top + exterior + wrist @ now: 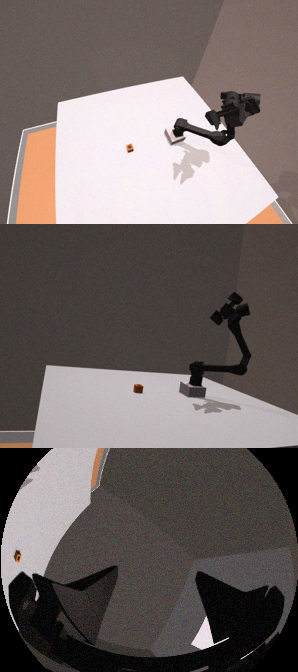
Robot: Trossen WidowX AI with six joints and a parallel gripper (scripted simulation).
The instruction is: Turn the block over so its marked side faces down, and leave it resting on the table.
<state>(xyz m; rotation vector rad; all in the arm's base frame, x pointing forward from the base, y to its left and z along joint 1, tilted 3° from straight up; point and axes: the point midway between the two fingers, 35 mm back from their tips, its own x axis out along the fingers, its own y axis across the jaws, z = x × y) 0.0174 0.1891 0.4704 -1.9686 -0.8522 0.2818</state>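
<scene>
The orange block is 310 mm ahead of my gripper tip, 230 mm to the right of it and 500 mm below it.
</scene>
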